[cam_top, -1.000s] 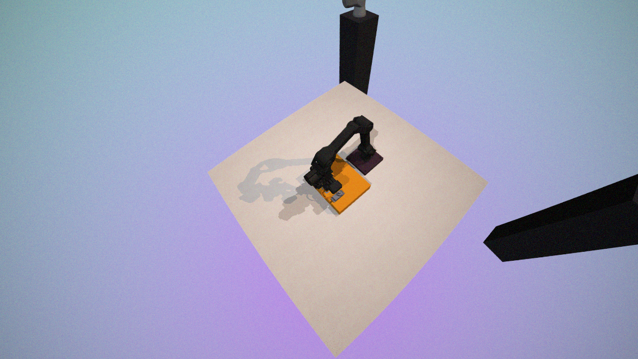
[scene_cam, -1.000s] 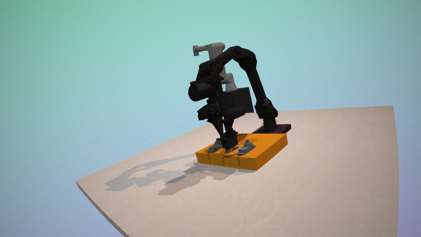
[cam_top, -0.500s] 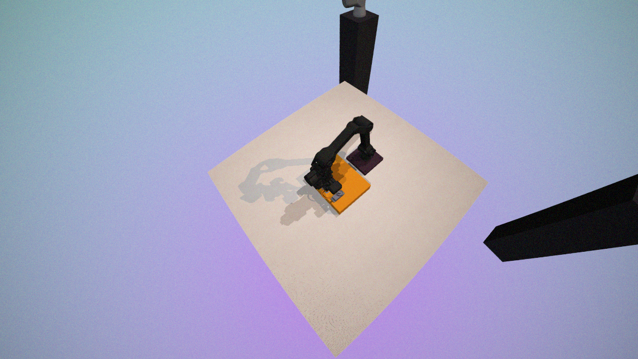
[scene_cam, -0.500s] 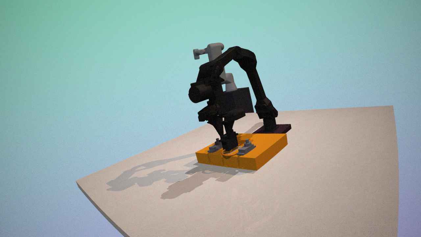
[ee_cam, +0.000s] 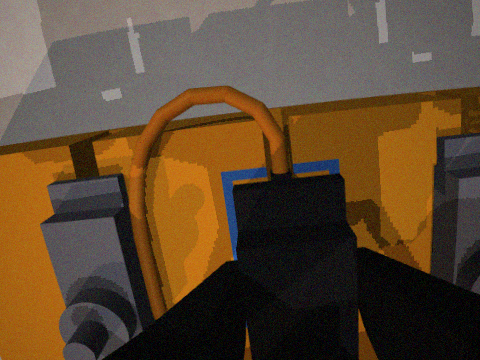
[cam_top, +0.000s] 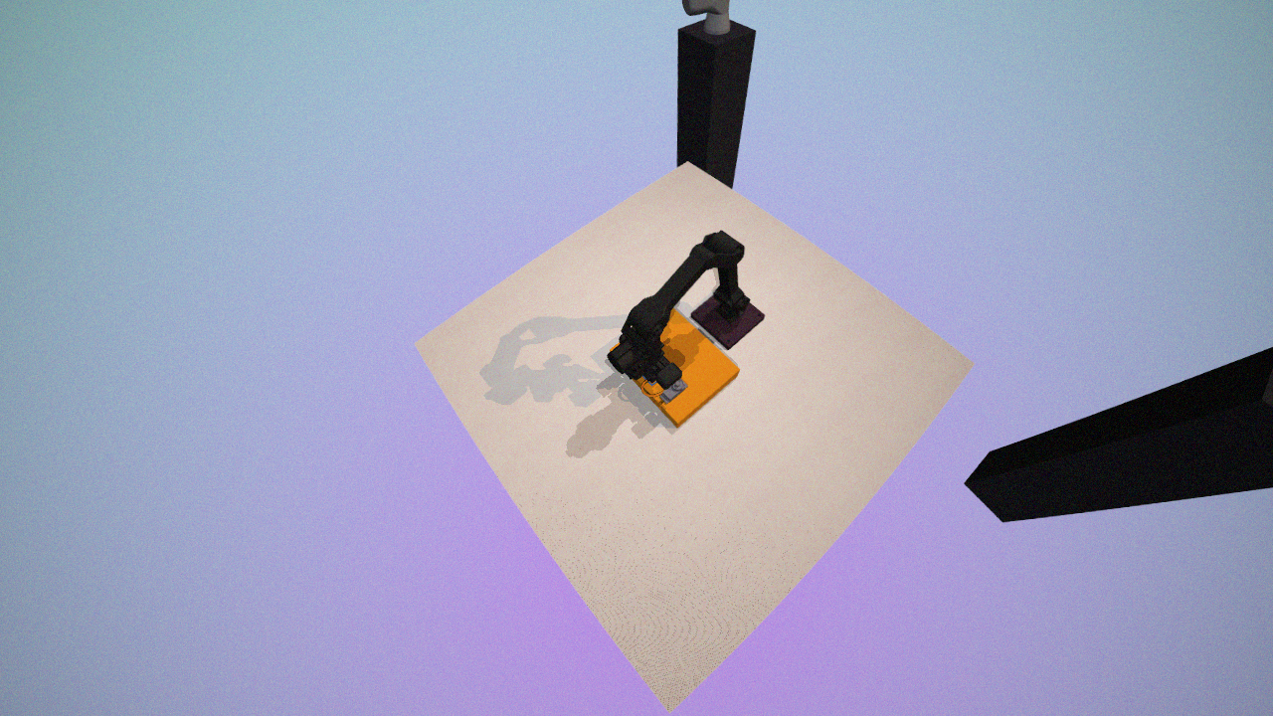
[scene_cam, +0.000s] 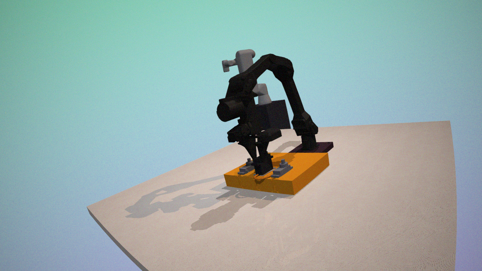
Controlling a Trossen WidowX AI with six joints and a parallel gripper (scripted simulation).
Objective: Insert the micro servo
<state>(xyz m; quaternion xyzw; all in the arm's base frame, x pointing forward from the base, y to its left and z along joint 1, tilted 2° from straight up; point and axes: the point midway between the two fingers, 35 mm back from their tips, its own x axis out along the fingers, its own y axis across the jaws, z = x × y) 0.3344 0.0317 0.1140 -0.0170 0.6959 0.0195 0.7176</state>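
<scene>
Right now the orange deck is 120 mm behind my gripper tip, 10 mm to the right of it and 70 mm below it.
</scene>
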